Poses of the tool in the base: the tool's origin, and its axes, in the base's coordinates. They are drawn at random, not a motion.
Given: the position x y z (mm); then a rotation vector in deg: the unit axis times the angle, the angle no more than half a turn.
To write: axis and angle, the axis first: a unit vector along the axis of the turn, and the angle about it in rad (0 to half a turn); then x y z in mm. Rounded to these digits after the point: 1 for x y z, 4 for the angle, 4 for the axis.
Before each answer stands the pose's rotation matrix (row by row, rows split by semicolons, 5 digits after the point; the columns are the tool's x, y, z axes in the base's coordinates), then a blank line. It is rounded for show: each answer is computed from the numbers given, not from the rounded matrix.
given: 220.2, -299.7, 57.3, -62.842, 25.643, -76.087
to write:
0.25136 0.54291 0.80129; -0.91717 -0.13087 0.37638; 0.30921 -0.82953 0.46505

-0.6163, 0.2515, -0.7462, 1.7795, 220.2, -299.7, 57.3
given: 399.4, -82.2, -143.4, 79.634, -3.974, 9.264
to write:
0.98689 -0.15457 0.04635; 0.07294 0.17105 -0.98256; 0.14394 0.97306 0.18008

0.9921, -0.0495, 0.1154, 1.4010, 399.4, -82.2, -143.4
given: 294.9, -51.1, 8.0, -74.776, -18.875, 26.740
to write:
0.86263 -0.14312 -0.48517; 0.50508 0.19132 0.84160; -0.02762 -0.97104 0.23733

-0.9161, -0.2312, 0.3276, 1.4246, 294.9, -51.1, 8.0
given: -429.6, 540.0, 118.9, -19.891, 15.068, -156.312
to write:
-0.89862 0.34219 0.27459; -0.38834 -0.91160 -0.13486; 0.20417 -0.22782 0.95206

-0.1257, 0.0952, -0.9875, 2.7627, -429.6, 540.0, 118.9
